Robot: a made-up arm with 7 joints. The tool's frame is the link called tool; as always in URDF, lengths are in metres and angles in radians. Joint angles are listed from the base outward.
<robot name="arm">
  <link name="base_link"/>
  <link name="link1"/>
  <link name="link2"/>
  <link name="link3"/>
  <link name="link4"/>
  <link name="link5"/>
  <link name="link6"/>
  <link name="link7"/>
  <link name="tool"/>
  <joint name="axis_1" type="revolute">
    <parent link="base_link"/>
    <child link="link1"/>
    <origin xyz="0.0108 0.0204 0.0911" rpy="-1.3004 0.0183 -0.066"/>
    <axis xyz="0 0 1"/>
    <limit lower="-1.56" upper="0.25"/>
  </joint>
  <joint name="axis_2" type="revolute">
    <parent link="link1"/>
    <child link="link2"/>
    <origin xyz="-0.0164 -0.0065 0.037" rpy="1.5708 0 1.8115"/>
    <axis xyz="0 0 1"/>
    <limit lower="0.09" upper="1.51"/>
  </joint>
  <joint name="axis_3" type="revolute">
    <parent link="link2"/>
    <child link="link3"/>
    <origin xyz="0.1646 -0.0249 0.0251" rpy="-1.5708 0 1.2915"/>
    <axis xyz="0 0 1"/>
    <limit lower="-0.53" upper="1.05"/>
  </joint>
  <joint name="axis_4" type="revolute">
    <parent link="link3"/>
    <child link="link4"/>
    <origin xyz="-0.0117 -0.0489 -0.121" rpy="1.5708 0 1.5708"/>
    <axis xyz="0 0 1"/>
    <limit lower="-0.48" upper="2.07"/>
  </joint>
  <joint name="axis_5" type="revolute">
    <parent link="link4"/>
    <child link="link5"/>
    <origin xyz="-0.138 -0.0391 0.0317" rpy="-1.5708 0 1.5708"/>
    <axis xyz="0 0 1"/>
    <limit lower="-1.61" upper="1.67"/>
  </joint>
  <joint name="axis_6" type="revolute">
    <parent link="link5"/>
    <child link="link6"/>
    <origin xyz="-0.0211 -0.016 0.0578" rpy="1.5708 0 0"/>
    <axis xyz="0 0 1"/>
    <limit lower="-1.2" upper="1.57"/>
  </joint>
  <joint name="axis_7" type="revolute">
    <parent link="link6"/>
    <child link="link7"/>
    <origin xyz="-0.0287 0.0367 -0.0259" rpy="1.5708 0 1.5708"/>
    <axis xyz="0 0 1"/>
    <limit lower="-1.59" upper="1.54"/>
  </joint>
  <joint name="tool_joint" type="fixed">
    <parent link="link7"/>
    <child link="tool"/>
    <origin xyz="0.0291 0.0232 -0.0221" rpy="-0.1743 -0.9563 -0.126"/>
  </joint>
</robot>
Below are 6 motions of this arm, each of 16 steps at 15 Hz.
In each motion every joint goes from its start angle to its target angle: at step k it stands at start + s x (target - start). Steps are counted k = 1, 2, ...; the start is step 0. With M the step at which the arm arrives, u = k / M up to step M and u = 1 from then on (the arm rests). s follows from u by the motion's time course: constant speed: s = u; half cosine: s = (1 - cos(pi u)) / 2; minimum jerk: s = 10 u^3 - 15 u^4 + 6 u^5.
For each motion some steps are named. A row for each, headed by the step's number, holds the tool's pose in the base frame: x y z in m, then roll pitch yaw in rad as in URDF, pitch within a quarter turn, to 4 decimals.
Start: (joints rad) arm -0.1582 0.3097 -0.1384 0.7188 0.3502 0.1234 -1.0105
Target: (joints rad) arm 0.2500 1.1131 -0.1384 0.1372 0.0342 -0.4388 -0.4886
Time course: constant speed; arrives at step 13
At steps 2, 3, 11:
2: 0.1468 0.2908 -0.4041 -0.5411 0.1231 -1.0688
3: 0.1484 0.3149 -0.3891 -0.4573 0.1242 -1.0687
11: 0.1813 0.4275 -0.2383 0.0876 0.0796 -1.2558

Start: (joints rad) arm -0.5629 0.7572 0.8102 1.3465 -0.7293 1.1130 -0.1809
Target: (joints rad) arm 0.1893 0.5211 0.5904 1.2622 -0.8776 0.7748 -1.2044
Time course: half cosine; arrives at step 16
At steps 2, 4, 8, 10, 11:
2: 0.1765 0.3457 -0.2598 -1.0295 0.5810 0.7769
4: 0.1485 0.3423 -0.2794 -1.0706 0.5668 0.7855
8: 0.0456 0.3264 -0.3263 -1.1998 0.5085 0.8134
10: -0.0154 0.3141 -0.3394 -1.2675 0.4704 0.8287
11: -0.0437 0.3077 -0.3422 -1.2977 0.4518 0.8358

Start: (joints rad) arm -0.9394 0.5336 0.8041 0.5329 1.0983 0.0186 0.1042
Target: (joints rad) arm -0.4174 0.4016 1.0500 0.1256 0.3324 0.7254 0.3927
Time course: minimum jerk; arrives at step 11
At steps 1, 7, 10, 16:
1: 0.3671 0.4491 -0.0241 1.2790 -0.6566 -0.2847
7: 0.2191 0.4575 -0.1552 0.5503 -0.7021 0.7583
10: 0.1659 0.4490 -0.1816 0.3985 -0.5818 1.0129
16: 0.1645 0.4487 -0.1821 0.3956 -0.5782 1.0185

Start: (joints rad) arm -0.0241 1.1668 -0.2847 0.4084 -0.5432 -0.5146 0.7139
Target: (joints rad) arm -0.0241 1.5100 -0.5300 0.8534 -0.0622 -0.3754 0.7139
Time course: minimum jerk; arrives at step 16
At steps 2, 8, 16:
2: 0.2148 0.4783 -0.1599 0.9207 -0.7697 -0.4231
8: 0.1837 0.5460 -0.0870 1.2096 -0.2833 -0.5683
16: 0.1585 0.5916 0.0207 1.4439 0.2373 -0.5403

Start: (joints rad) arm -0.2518 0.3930 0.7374 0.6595 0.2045 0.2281 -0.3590
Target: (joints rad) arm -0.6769 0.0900 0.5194 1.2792 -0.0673 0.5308 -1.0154
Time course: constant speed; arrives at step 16
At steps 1, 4, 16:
1: 0.1521 0.3866 -0.3483 -0.1141 -0.1461 0.1994
4: 0.1744 0.3280 -0.3802 -0.3862 -0.0740 0.1533
16: 0.2304 0.0773 -0.3993 -1.4337 0.0309 -0.1831

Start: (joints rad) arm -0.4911 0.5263 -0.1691 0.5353 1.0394 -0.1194 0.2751
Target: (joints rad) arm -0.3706 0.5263 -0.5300 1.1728 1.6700 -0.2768 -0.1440
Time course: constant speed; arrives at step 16
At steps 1, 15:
1: 0.3819 0.2967 -0.2109 1.2109 0.1854 -1.1124
15: 0.2593 0.3155 -0.3417 -0.2123 0.8774 -2.3478

